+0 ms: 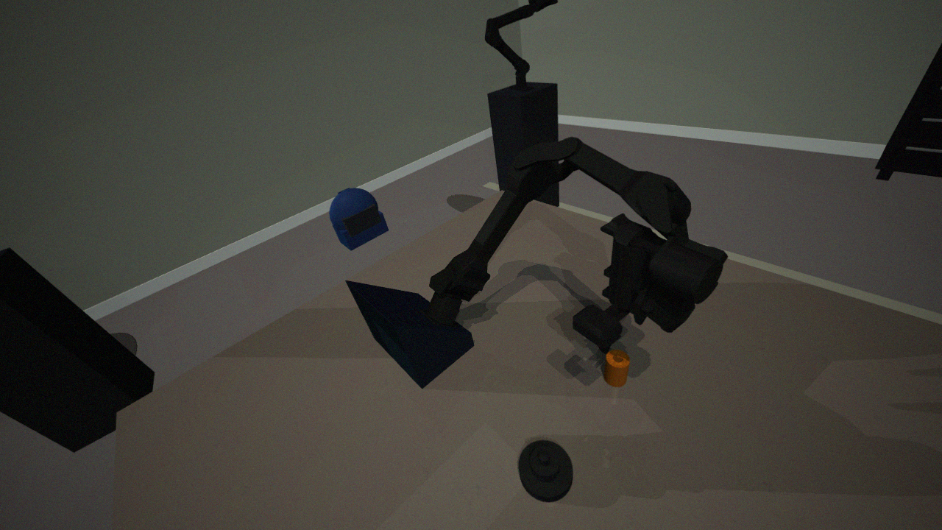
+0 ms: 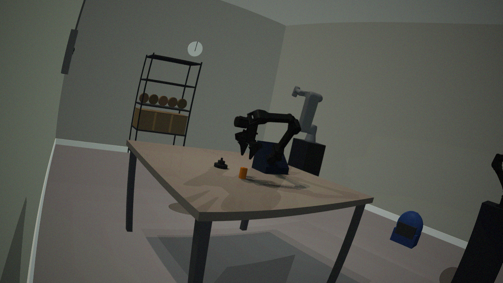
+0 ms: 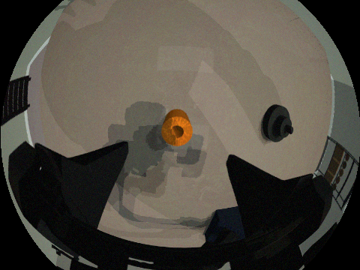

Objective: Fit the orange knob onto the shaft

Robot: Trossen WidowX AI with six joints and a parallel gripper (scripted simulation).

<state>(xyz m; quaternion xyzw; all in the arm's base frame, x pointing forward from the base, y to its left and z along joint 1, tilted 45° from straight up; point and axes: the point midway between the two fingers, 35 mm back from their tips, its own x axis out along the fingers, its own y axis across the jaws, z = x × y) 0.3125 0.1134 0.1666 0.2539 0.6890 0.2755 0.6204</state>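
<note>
Right now my gripper tip is 90 mm above the orange knob. The rest, counted from my gripper tip: round dark pedestal 30 mm ahead, 220 mm to the right, 90 mm below.
</note>
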